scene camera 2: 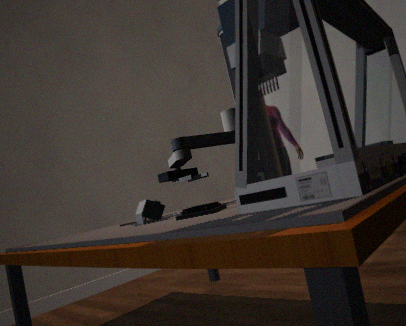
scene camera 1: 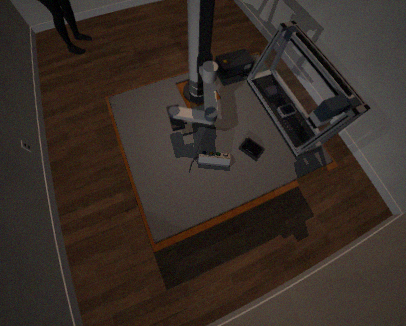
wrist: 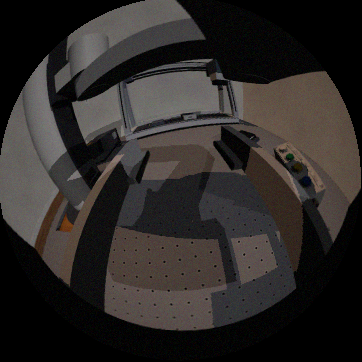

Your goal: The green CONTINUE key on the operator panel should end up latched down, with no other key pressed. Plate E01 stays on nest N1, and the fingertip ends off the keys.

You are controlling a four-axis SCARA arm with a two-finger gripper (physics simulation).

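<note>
The operator panel (scene camera 1: 215,160) (scene camera 2: 144,211) (wrist: 316,178) is a pale box on the table. Its green key (wrist: 289,157) sits beside a yellow and a blue key in the wrist view; whether any key is latched is too small to tell. My gripper (scene camera 2: 195,177) (wrist: 179,138) is shut on nothing, its two fingers still a gap apart. It hangs well above the table, clear of the keys, with the panel off to the right in the wrist view. A dark, low tray-like piece (scene camera 1: 251,148) (scene camera 2: 201,209) (wrist: 248,135) lies near the panel. Labels E01 and N1 are not readable.
A tall gantry frame (scene camera 1: 299,149) (scene camera 2: 241,95) (wrist: 126,107) stands at the table's side with a tool head inside. A black box (scene camera 1: 235,64) stands near the arm's column (scene camera 1: 195,50). A cable runs from the panel's end. A person stands beyond the table.
</note>
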